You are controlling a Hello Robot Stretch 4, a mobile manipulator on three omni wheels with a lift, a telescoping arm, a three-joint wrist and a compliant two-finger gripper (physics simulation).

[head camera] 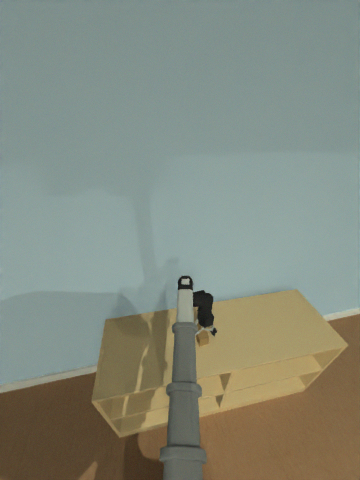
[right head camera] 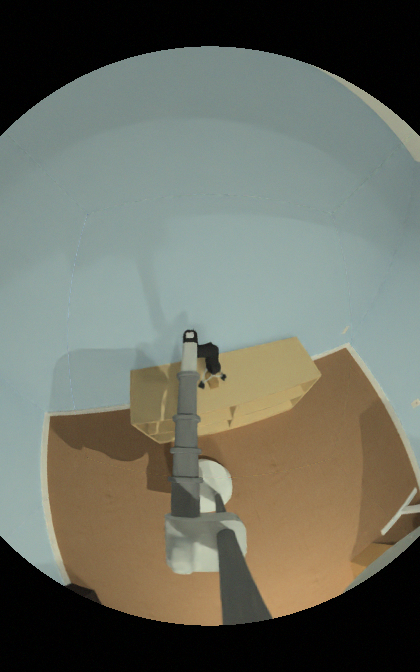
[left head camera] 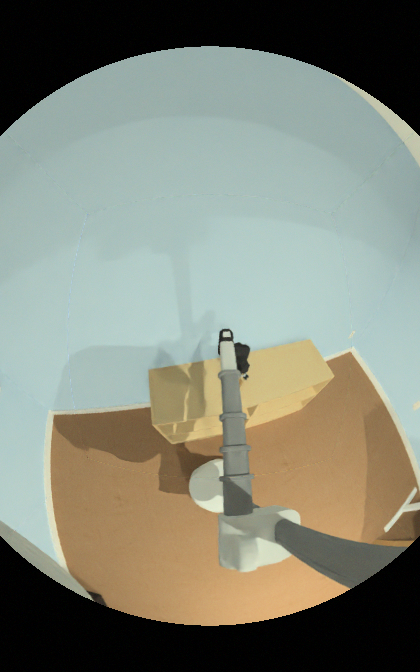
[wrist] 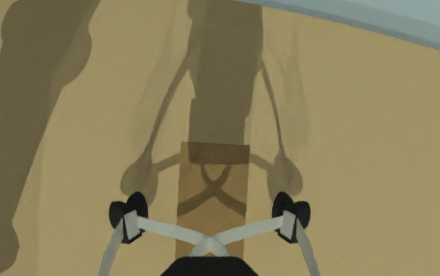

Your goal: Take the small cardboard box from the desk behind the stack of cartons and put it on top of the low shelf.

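Where they show: gripper, fingertip midpoint: [head camera: 201,338] [wrist: 210,209]; robot's base at its link origin: [left head camera: 217,484].
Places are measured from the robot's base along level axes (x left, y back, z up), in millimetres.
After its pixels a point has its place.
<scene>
The small cardboard box [head camera: 202,340] @[x -87, y -572, z 634 mm] [right head camera: 214,384] [wrist: 212,172] @[x -74, y -640, z 642 mm] is on top of the low shelf [head camera: 260,330] @[x -406, y -662, z 582 mm] [left head camera: 280,370] @[x -399, y -680, z 582 mm] [right head camera: 270,365] [wrist: 350,150] @[x -197, y -706, z 582 mm], a pale wooden unit against the wall. My gripper [head camera: 204,332] @[x -87, y -605, z 592 mm] [right head camera: 212,381] [wrist: 210,209] @[x -87, y -605, z 592 mm] is open over the box. In the wrist view its two black fingertips stand wide, one on each side of the box, with a gap on both sides. The near end of the box is hidden by the gripper body. In the left head view the arm hides most of the box. The desk and carton stack cannot be made out.
The pale blue wall [head camera: 260,225] @[x -376, y -926, z 1075 mm] [left head camera: 280,280] @[x -316, y -911, z 1091 mm] [right head camera: 280,280] rises right behind the shelf. The telescoping arm [head camera: 184,415] @[x -2, y -217, z 1010 mm] [left head camera: 234,435] @[x 1, y -202, z 1010 mm] [right head camera: 186,435] reaches over the shelf's front edge. A white frame-like piece [left head camera: 400,510] [right head camera: 399,511] stands at the right edge.
</scene>
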